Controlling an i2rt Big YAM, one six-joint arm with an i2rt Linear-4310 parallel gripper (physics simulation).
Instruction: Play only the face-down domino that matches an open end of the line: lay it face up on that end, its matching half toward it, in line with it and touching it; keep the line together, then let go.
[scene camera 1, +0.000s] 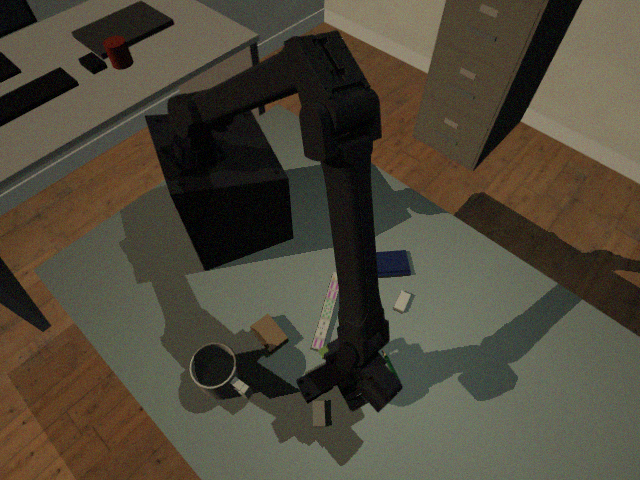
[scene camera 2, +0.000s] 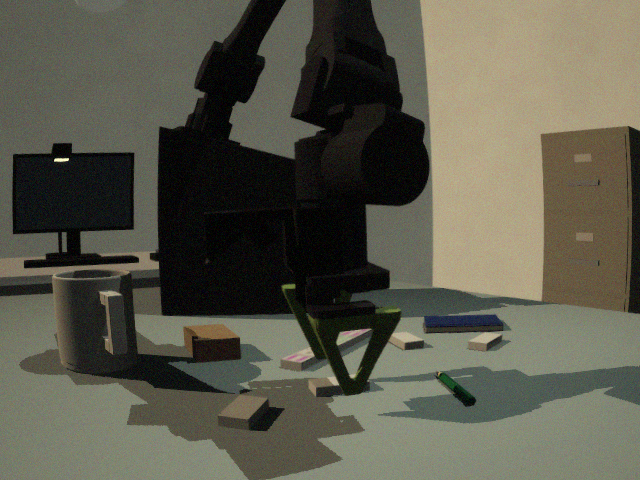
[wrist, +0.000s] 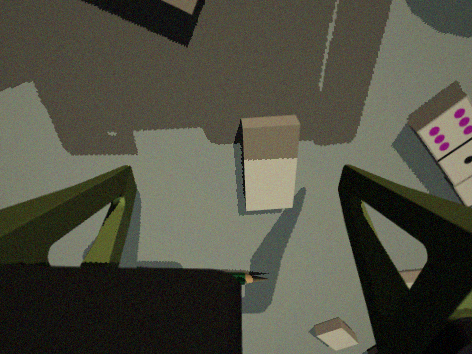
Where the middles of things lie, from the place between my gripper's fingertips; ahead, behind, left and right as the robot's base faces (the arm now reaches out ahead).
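Distances from my hand: the brown block (scene camera 2: 206, 343), 10 mm below, 60 mm to the right, 200 mm behind; the dark blue notebook (scene camera 2: 459, 323), 20 mm below, 140 mm behind, 290 mm to the left. Going by their middles, the brown block is the nearest to my hand of the things named here.
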